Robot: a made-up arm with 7 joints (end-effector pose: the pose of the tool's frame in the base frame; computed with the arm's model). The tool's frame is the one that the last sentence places. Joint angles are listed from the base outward.
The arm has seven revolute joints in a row. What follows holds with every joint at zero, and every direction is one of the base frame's. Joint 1 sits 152.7 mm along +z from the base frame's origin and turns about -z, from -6.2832 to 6.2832 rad. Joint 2 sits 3.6 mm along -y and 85.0 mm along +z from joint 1 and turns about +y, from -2.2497 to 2.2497 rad. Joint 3 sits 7.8 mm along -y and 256.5 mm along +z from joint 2 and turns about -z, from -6.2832 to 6.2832 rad. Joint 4 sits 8.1 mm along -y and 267.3 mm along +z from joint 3 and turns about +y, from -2.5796 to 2.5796 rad. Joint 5 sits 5.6 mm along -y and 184.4 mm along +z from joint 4 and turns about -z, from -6.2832 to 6.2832 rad. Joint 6 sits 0.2 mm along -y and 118.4 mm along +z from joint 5 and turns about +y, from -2.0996 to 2.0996 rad. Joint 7 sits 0.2 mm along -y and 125.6 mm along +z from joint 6 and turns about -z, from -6.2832 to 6.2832 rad. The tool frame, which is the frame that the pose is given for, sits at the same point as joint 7; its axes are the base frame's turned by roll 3.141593, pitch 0.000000 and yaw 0.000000 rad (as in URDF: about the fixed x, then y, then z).
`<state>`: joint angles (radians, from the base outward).
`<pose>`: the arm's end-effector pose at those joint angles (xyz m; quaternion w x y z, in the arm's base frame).
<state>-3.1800 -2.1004 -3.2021 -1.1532 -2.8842 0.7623 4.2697</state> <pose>0.7222 0.0241 0.2708 0.1105 0.7950 -0.5951 -0.0411</pose>
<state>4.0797 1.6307 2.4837 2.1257 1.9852 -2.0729 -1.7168</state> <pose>-0.0600 0.4069 0.3074 0.6302 0.1338 -0.0604 -0.7625</pose>
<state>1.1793 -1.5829 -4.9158 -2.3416 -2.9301 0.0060 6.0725</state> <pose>0.1793 0.3163 0.1601 0.4639 0.3215 -0.5740 -0.5933</pose>
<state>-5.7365 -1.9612 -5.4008 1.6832 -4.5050 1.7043 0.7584</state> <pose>-0.6001 -0.0085 0.1127 0.6364 -0.1058 0.2625 0.7175</pose>
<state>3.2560 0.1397 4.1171 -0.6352 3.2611 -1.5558 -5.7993</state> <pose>-0.1769 0.0828 1.0630 0.3587 -0.6416 -0.6403 -0.2229</pose>
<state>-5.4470 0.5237 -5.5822 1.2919 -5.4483 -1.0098 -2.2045</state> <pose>0.2736 -0.5689 0.6899 0.4233 -0.7789 -0.1558 0.4358</pose>
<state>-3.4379 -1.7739 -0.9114 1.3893 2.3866 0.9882 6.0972</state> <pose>0.7414 0.0021 0.3805 0.2421 -0.5823 -0.6644 0.4010</pose>
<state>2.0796 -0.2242 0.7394 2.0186 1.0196 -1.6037 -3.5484</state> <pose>-0.2103 -0.0828 0.7432 0.4117 -0.8082 -0.4047 -0.1167</pose>
